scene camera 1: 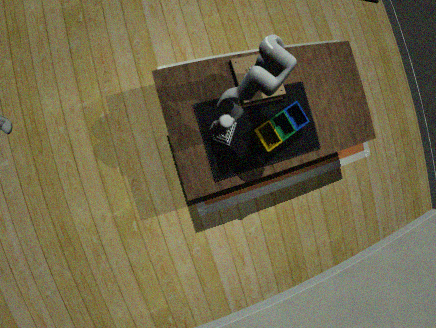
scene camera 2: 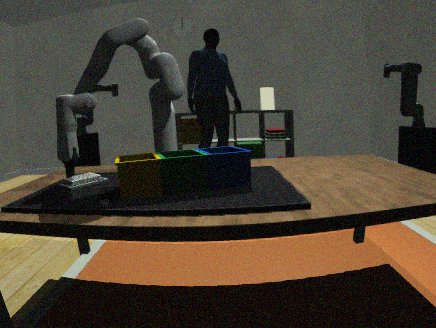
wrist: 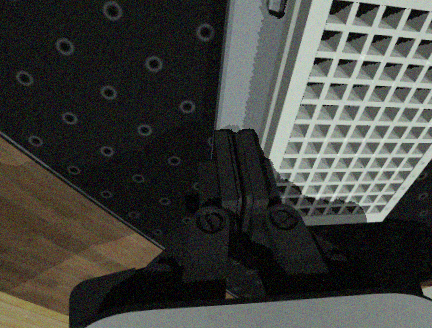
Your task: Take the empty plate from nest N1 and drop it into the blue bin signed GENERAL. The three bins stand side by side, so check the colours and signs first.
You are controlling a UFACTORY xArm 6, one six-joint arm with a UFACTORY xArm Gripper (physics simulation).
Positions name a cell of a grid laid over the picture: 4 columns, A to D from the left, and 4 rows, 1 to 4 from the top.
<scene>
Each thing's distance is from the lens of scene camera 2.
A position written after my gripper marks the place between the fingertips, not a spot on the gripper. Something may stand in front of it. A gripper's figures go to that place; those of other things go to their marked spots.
my gripper (scene camera 2: A3): 1.12 m
blue bin (scene camera 2: C3): 0.85 m
</scene>
